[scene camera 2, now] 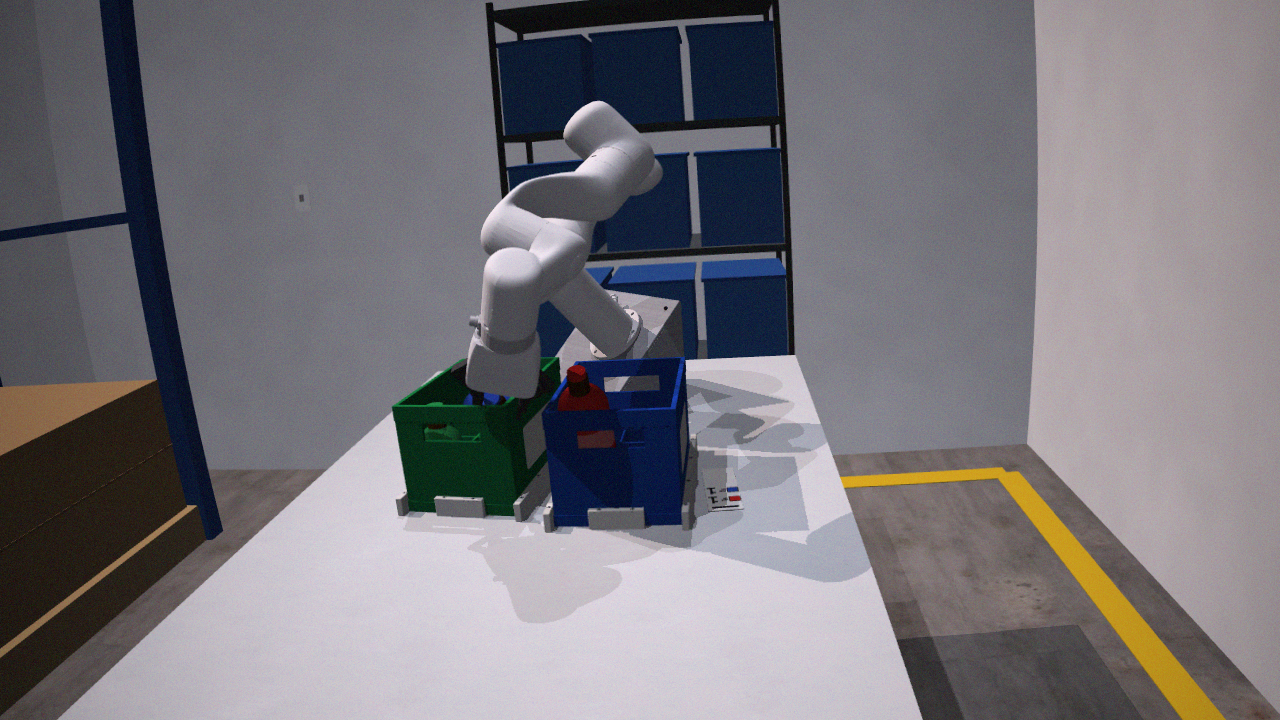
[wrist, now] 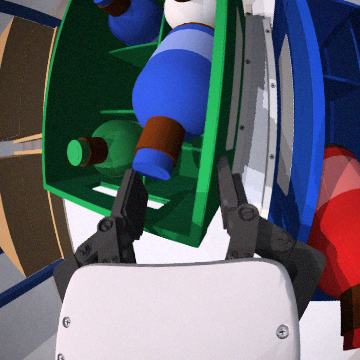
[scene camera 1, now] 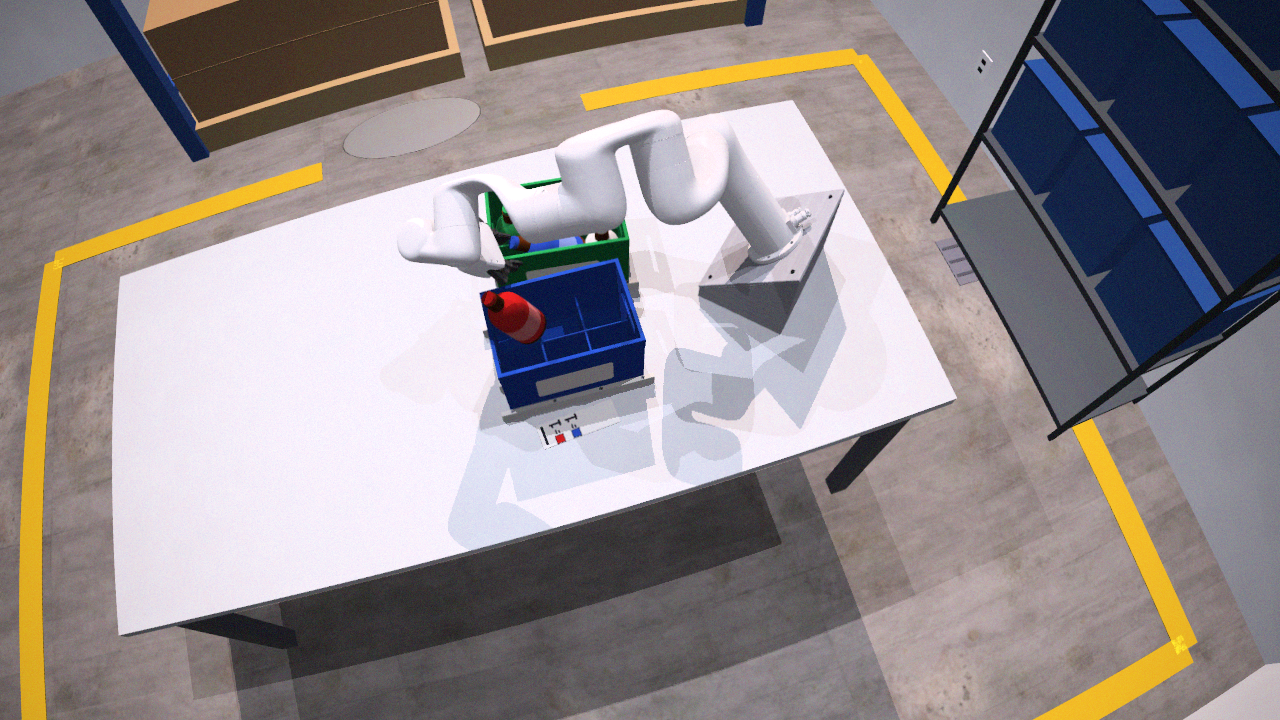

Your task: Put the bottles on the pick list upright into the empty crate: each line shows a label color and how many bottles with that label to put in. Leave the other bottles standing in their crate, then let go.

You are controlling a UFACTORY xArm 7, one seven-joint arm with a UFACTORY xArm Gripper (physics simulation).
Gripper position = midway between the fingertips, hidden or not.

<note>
In view: my gripper (scene camera 2: 499,409), a blue bottle (scene camera 1: 517,243), a red bottle (scene camera 1: 507,311), a green bottle (wrist: 110,149) and a pick list (scene camera 1: 590,419).
My gripper is seen too in the wrist view (wrist: 178,176) and in scene camera 1 (scene camera 1: 511,252). The pick list also shows in scene camera 2 (scene camera 2: 722,493).
</note>
